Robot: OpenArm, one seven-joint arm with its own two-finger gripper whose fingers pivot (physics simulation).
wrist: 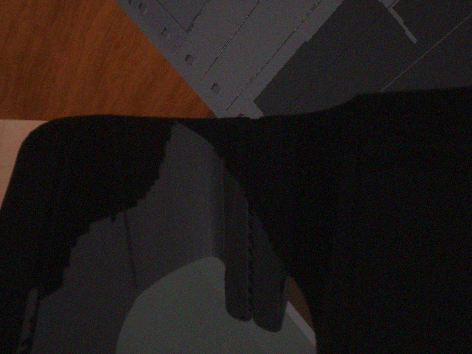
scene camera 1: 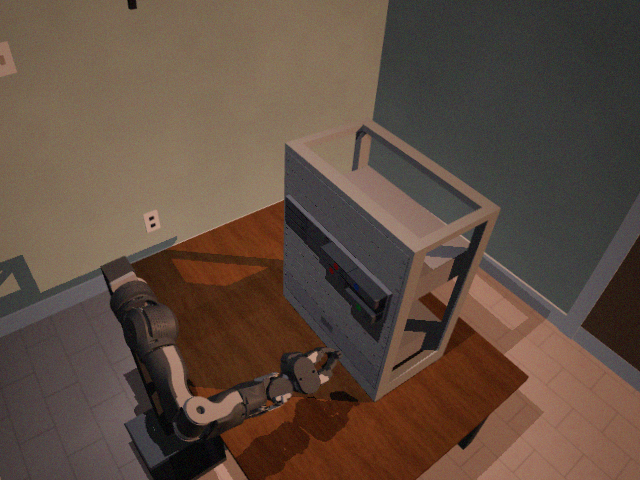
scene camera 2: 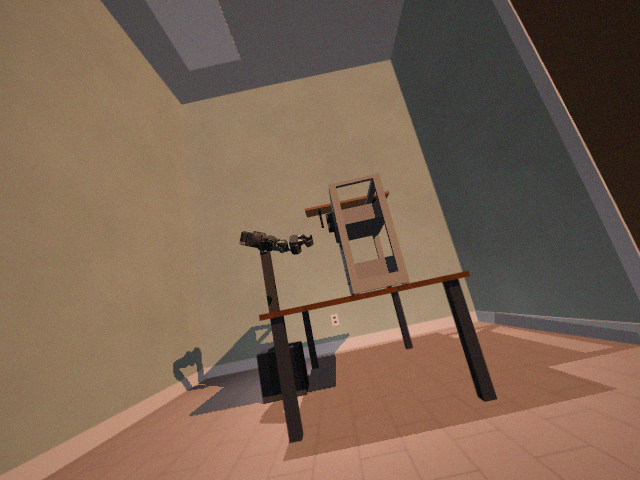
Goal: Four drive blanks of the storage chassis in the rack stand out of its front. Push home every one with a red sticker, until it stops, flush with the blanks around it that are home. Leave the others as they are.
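Observation:
The rack [scene camera 1: 401, 315] [scene camera 2: 348, 258] holds the storage chassis [scene camera 1: 305, 223] in its grey front. In scene view 1, two small red stickers [scene camera 1: 335, 266] [scene camera 1: 331, 270] show close together, left of a blue sticker [scene camera 1: 356, 287] and a green sticker [scene camera 1: 358, 307]. Blanks stand out of the front there; how far each one stands out is too small to tell. My gripper [scene camera 1: 337, 354] [scene camera 2: 311, 239] [wrist: 265, 217] is shut and empty, its fingertips side by side in the wrist view. It is in front of the rack and lower than the chassis in scene view 1, apart from the blanks.
The rack stands on a wooden table [scene camera 1: 444, 408] [scene camera 2: 310, 307]. The arm's base stands at the table's left edge, with a dark box [scene camera 1: 170, 449] [scene camera 2: 281, 372] beside it. In the wrist view, the dark gripper body hides much of the rack front [wrist: 240, 45].

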